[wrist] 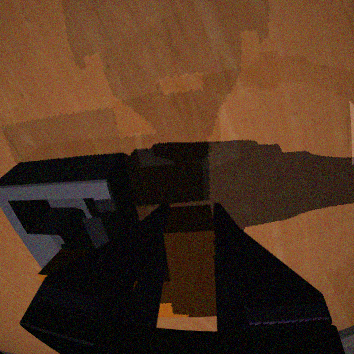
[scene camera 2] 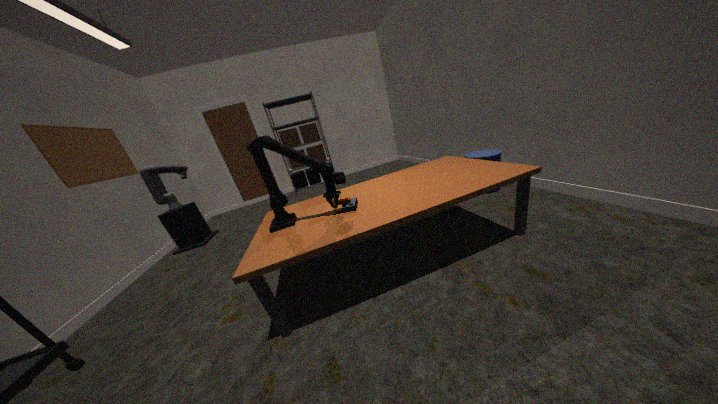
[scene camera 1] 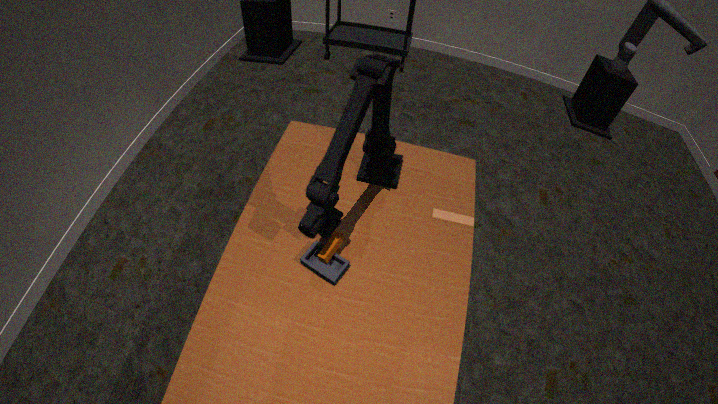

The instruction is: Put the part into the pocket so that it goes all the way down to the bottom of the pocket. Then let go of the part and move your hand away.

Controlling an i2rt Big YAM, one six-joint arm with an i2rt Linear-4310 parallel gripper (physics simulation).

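Seen in the pictures: gripper, fingertip midpoint: [wrist: 191,210] [scene camera 2: 335,207] [scene camera 1: 328,233]; arm's base, origin of the base link: [scene camera 2: 283,220] [scene camera 1: 380,166].
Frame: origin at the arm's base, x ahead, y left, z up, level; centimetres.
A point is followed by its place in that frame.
The orange part [scene camera 1: 331,249] @(z 4.3, x 43.0, y -7.1 cm) [scene camera 2: 344,201] @(z 2.8, x 42.9, y -9.8 cm) [wrist: 190,270] @(z 3.7, x 36.6, y -8.9 cm) is a bar held in my gripper [scene camera 1: 333,244] @(z 1.0, x 35.9, y -10.4 cm) [scene camera 2: 335,203] @(z 1.0, x 35.9, y -10.4 cm) [wrist: 191,210] @(z 1.0, x 35.9, y -10.4 cm). The grey pocket block [scene camera 1: 317,273] @(z -1.2, x 50.2, y -9.9 cm) [scene camera 2: 354,206] @(z -0.1, x 47.6, y -16.5 cm) [wrist: 55,191] @(z 0.8, x 42.8, y -14.5 cm) lies on the table with its opening up. In scene camera 1 the part runs across the block's back right wall, with its front end over the pocket and its rear end outside. It looks higher than the rim; any contact is hidden. In the wrist view the fingers stand at the block's right, and the left finger hides much of the part and of the pocket.
The wooden table [scene camera 1: 381,321] @(z -2.8, x 60.3, y 14.2 cm) [scene camera 2: 426,185] @(z -2.8, x 100.3, y -14.0 cm) carries the arm's base [scene camera 1: 380,170] @(z 2.2, x 4.1, y 0.6 cm) [scene camera 2: 282,222] @(z 0.7, x 0.6, y -6.0 cm) behind the block. Off the table stand a dark cart [scene camera 1: 369,39], a dark pedestal [scene camera 1: 267,30], another robot arm on a stand [scene camera 1: 605,90] [scene camera 2: 185,226] and a blue round object [scene camera 2: 483,154].
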